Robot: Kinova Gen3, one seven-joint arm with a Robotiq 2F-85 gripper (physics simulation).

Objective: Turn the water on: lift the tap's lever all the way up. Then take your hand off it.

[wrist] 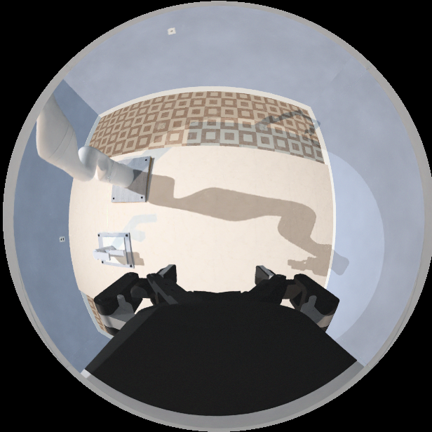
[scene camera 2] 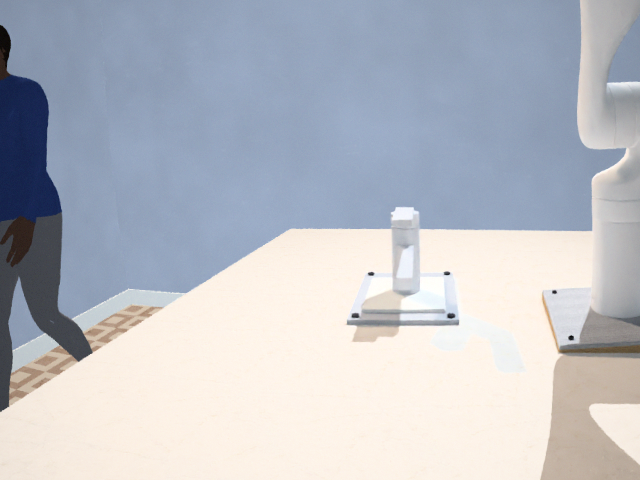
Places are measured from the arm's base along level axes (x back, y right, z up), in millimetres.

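Where they show: arm's base, origin of its link: (scene camera 2: 619, 305).
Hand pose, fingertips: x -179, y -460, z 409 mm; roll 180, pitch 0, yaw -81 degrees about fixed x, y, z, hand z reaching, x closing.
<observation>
Each offset is from my fingertips to the top centre of the thing. "pt": to the spot under its first point. Level surfaces: height alone.
The white tap @[pt dy +420, dx -159, dz -341 mm] (scene camera 2: 405, 258) (wrist: 114, 253) stands upright on a square base plate @[pt dy +441, dx -247, dz -422 mm] (scene camera 2: 359, 298) (wrist: 128, 245) with dark screws at its corners. Its lever @[dy +435, dx -166, dz -274 mm] (scene camera 2: 403, 215) is the pale block on top of the column in the scene view. It is seen nearly end-on there, and its exact tilt is hard to tell. In the wrist view the tap is small, at the left, beyond the left finger. My gripper (wrist: 215, 274) is open and empty, high above the table and well apart from the tap. It does not show in the scene view.
The arm's base plate (scene camera 2: 578, 335) (wrist: 120, 192) is bolted to the table @[dz -430 mm] (scene camera 2: 258, 387) (wrist: 225, 175) beside the tap, with the white arm (scene camera 2: 615, 248) (wrist: 60, 137) rising from it. A person in blue (scene camera 2: 23, 149) stands beyond the table's left edge. The arm's shadow crosses the table.
</observation>
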